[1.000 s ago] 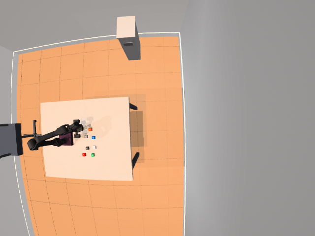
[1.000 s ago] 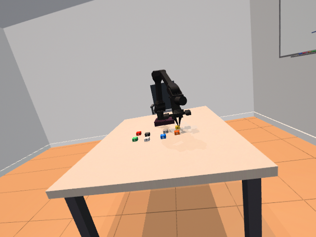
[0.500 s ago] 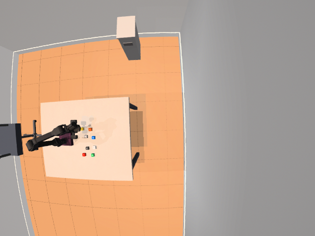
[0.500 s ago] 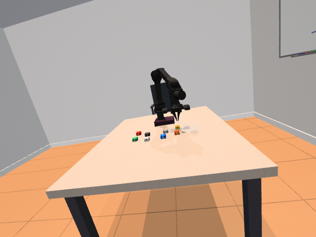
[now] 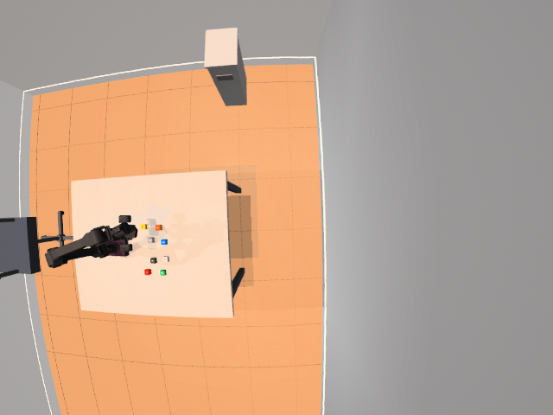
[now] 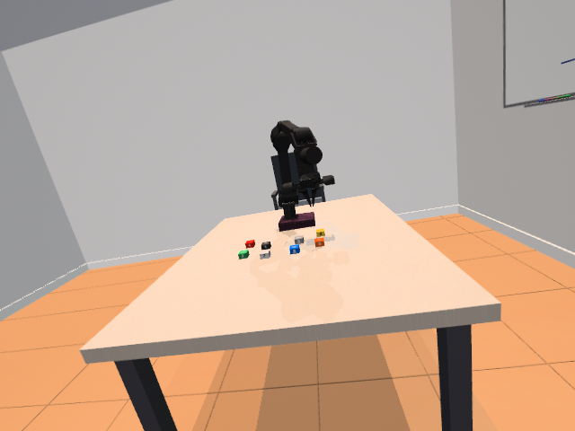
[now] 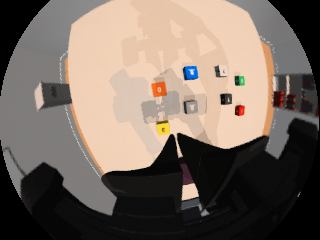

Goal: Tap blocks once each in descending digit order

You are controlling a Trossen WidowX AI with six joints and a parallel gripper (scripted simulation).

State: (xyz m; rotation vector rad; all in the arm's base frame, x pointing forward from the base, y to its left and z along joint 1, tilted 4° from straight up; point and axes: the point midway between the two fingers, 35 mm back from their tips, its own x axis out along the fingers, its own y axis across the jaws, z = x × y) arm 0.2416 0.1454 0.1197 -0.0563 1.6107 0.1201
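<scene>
Now: gripper tip 260 mm to the left of the green block, 120 mm above it and 110 mm short of it. Also, from my gripper tip: orange block: 120 mm below, 70 mm ahead, 20 mm to the left; grey block: 120 mm below, 70 mm to the right, 20 mm ahead; yellow block: 120 mm below, 40 mm behind, 10 mm to the left.
</scene>
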